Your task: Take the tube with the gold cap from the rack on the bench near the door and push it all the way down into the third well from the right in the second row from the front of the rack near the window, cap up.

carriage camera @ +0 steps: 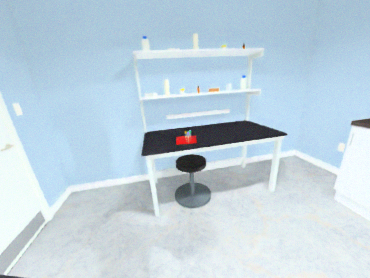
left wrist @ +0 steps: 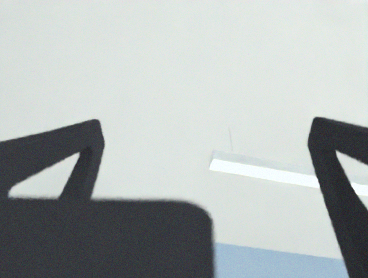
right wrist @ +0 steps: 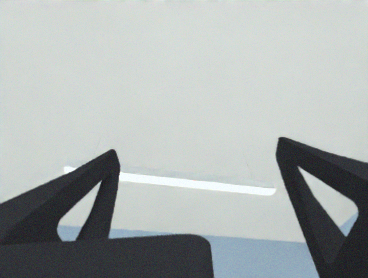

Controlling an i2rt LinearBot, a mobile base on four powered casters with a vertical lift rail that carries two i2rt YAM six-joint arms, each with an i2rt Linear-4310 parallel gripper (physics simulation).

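Places are measured from the left arm's base along level axes (x back, y right, z up), in millimetres.
Pixels of known places: left gripper, between the fingertips: [left wrist: 203, 130]; right gripper, between the fingertips: [right wrist: 196, 151].
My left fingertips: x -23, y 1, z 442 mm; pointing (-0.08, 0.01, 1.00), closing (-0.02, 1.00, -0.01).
Behind a point stands the place of what it marks.
A red rack [carriage camera: 186, 140] {x -1358, y 231, z -86 mm} stands on the black bench top [carriage camera: 235, 132] {x -1634, y 785, z -110 mm}, left of its middle, in the carriage view. A few tubes [carriage camera: 188, 133] {x -1316, y 259, z -1 mm} with coloured caps stick up from it; they are too small and blurred to tell which cap is gold. A second rack does not show in the carriage view. My left gripper [left wrist: 203, 130] {x -23, y 1, z 442 mm} is open and empty, against the pale ceiling in the left wrist view. My right gripper [right wrist: 196, 151] {x -20, y 702, z 442 mm} is open and empty, against the ceiling in the right wrist view. Both are far from the rack.
A stool [carriage camera: 191, 163] {x -1438, y 264, z -389 mm} stands at the bench's front left. Two shelves [carriage camera: 170, 54] {x -1784, y 86, z 785 mm} [carriage camera: 225, 92] {x -1830, y 701, z 335 mm} with bottles rise behind the bench. A white door [carriage camera: 15, 185] {x -920, y -1310, z -295 mm} is at the left edge. A white cabinet [carriage camera: 357, 160] {x -1251, y 1846, z -323 mm} with a dark top stands at the right edge.
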